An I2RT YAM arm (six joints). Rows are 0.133 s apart.
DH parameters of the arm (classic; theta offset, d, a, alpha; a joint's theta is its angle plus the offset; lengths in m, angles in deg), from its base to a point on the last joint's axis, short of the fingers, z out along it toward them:
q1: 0 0.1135 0.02 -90
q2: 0 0 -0.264 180
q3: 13.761 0 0.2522 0
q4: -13.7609 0 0.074 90
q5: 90 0 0 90
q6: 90 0.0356 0 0
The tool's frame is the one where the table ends.
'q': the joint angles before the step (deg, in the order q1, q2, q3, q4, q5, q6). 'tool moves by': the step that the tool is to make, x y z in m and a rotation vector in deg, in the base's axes. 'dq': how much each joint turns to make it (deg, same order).
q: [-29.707 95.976 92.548 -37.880 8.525 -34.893]
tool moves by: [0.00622 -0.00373 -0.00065 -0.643 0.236 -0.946]
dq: [0.088 1.580 1.581 0.084 1.223 0.177]
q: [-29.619 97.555 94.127 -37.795 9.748 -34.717]
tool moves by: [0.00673 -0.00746 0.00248 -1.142 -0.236 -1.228]
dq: [-0.349 2.021 2.631 0.177 1.236 -0.088]
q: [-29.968 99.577 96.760 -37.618 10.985 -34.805]
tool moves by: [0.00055 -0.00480 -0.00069 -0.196 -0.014 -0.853]
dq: [-0.529 0.617 0.533 0.178 0.352 0.088]
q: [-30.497 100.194 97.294 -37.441 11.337 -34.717]
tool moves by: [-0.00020 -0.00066 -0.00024 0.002 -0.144 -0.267]
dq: [-0.089 0.000 -0.086 0.175 0.087 0.176]
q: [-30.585 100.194 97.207 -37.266 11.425 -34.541]
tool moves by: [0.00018 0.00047 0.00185 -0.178 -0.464 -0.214]
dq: [0.087 -0.087 0.174 0.177 0.177 0.262]
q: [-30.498 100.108 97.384 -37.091 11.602 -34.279]
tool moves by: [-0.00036 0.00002 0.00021 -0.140 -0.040 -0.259]
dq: [-0.001 -0.089 -0.091 0.090 0.263 0.090]
